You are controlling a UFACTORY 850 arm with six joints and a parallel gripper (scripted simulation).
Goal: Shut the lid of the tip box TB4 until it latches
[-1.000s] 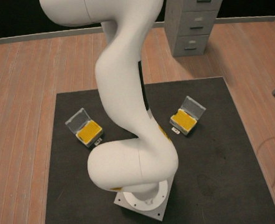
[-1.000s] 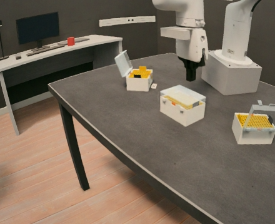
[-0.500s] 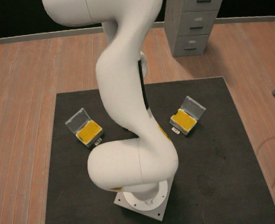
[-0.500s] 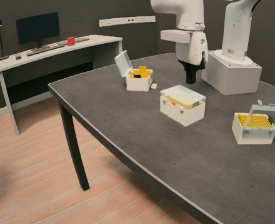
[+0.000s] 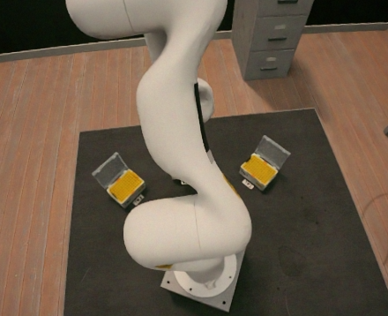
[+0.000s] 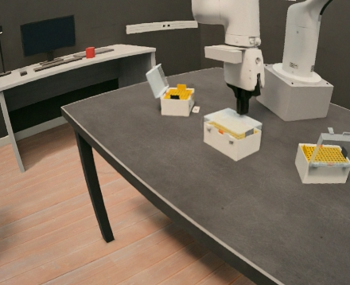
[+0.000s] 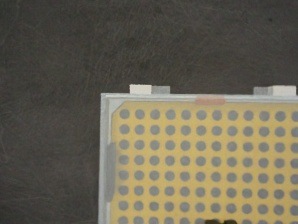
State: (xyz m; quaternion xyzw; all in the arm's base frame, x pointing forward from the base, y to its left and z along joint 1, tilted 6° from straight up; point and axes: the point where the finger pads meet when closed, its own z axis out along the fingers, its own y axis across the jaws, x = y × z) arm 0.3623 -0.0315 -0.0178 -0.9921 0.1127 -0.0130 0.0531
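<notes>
Now: hand 30 mm short of the tip box lid, 10 mm to the left of it and 40 mm above it. Also, from my hand: TB4 label 20 mm behind, 10 mm to the left, 100 mm below; bench label 100 mm behind, 230 mm to the right, 100 mm below.
</notes>
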